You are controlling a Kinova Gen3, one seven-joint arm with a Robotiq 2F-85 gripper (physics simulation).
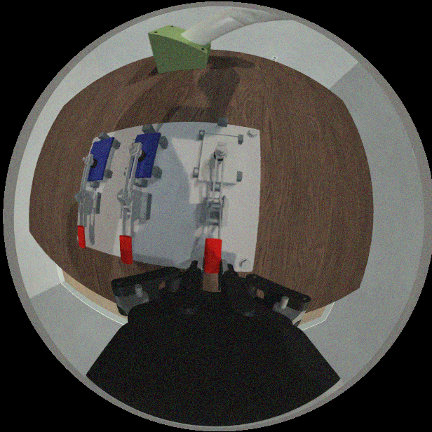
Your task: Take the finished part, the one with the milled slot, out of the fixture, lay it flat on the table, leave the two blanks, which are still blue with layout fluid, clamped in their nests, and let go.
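Note:
The finished part [230, 167], a pale grey rectangular plate, lies in the right-hand nest of the fixture [172, 205]; its slot is hard to make out. The toggle clamp [215, 207] of that nest reaches over the part, with its tip above the part's middle. My gripper [211, 265] is shut on this clamp's red handle [213, 252]. Two blue blanks [104, 156] [149, 157] sit in the left and middle nests under their own clamps, whose red handles [81, 237] [126, 250] point toward the near edge. Whether the clamp tips touch the plates cannot be told.
Grey locating blocks [239, 176] [161, 141] stand around the nests. Screw heads [244, 263] [252, 133] show at the fixture's right corners. The brown table [315, 200] extends to the right of the fixture. A green block [180, 54] with a pale curved shape [215, 29] stands at the far side.

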